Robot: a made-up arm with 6 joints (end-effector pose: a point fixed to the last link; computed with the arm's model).
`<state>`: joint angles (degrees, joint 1 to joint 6).
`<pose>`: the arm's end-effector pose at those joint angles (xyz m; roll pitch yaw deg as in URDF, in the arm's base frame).
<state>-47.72 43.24 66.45 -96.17 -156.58 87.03</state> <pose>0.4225 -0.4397 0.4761 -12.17 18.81 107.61</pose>
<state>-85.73 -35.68 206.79 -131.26 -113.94 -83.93</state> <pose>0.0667 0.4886 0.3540 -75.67 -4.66 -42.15</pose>
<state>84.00 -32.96 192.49 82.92 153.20 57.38</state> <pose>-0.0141 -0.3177 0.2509 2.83 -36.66 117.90</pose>
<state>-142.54 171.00 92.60 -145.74 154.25 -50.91</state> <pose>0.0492 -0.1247 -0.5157 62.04 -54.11 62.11</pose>
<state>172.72 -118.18 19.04 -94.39 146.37 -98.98</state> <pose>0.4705 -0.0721 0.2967 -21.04 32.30 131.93</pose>
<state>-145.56 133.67 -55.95 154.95 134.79 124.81</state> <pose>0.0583 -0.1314 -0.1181 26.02 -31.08 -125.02</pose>
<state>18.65 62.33 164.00 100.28 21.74 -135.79</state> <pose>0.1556 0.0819 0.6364 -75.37 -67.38 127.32</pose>
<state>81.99 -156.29 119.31 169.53 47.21 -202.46</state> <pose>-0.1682 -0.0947 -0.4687 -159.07 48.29 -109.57</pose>
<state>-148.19 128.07 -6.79 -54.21 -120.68 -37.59</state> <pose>-0.0928 0.0498 -0.1746 -87.31 -45.76 -58.47</pose>
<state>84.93 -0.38 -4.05 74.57 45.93 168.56</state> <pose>0.0664 0.2784 0.7583 114.92 -8.41 129.37</pose>
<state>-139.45 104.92 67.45 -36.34 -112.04 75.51</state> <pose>-0.5210 -0.2804 -0.1553 74.16 21.37 4.41</pose>
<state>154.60 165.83 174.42 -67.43 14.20 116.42</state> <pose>-0.3360 0.2258 -0.3200 -46.36 -13.76 141.11</pose>
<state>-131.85 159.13 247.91 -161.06 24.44 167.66</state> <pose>-0.0298 -0.2544 0.0720 11.42 -64.40 -149.96</pose>
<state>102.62 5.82 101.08 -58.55 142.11 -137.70</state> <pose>0.0465 0.1648 0.9118 -34.54 54.61 -12.60</pose>
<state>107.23 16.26 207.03 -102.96 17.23 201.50</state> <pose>0.0200 -0.1827 0.7064 84.02 6.50 -55.88</pose>
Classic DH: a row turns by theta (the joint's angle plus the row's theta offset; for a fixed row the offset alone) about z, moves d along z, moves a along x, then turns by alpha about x. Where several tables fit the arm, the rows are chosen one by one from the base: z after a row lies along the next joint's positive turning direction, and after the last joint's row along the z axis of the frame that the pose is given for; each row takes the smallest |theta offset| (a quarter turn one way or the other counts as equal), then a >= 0, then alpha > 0; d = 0 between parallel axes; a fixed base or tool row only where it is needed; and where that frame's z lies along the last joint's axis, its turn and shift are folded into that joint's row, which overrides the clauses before.
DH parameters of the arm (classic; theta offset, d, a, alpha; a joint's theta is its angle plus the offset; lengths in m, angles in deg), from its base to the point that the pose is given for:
joint 1: 0 0.197 0 -90
joint 2: -90 0 0.429 180
joint 3: 0 0 0 -90
joint 4: 0 -0.277 0 90
joint 5: 0 0.156 0 -90
joint 6: 90 0 0 90
tool (fixed): -90 0 0 0

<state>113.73 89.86 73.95 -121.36 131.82 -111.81</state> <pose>-0.3395 0.5705 -0.0060 168.58 10.96 -25.86</pose>
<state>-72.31 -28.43 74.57 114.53 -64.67 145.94</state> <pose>-0.0613 0.4054 0.8122 -133.41 -19.42 168.37</pose>
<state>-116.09 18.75 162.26 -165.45 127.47 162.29</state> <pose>0.1627 -0.0112 0.7995 29.77 -14.82 -127.99</pose>
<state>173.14 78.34 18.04 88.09 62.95 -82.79</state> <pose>-0.6872 0.0879 0.1203 50.42 22.35 -112.61</pose>
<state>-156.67 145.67 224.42 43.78 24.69 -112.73</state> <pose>-0.2192 0.0281 0.1355 -41.67 -71.80 -44.37</pose>
